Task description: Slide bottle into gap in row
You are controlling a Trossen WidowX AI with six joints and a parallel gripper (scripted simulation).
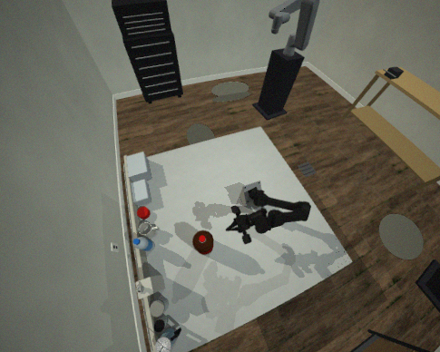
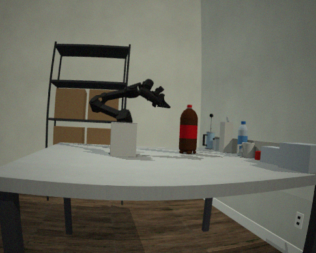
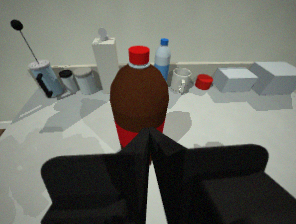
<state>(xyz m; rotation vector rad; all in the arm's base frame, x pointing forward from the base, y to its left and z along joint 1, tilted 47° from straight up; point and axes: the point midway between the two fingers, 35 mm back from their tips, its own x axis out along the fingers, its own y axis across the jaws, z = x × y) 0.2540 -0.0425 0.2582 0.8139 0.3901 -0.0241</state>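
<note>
Now: hand 150 mm short of the brown cola bottle, 20 mm to the left of it and 140 mm above it. The rest, counted from my hand: french press 500 mm ahead, 310 mm to the left, 150 mm below; then water bottle 470 mm ahead, 180 mm to the right, 190 mm below.
</note>
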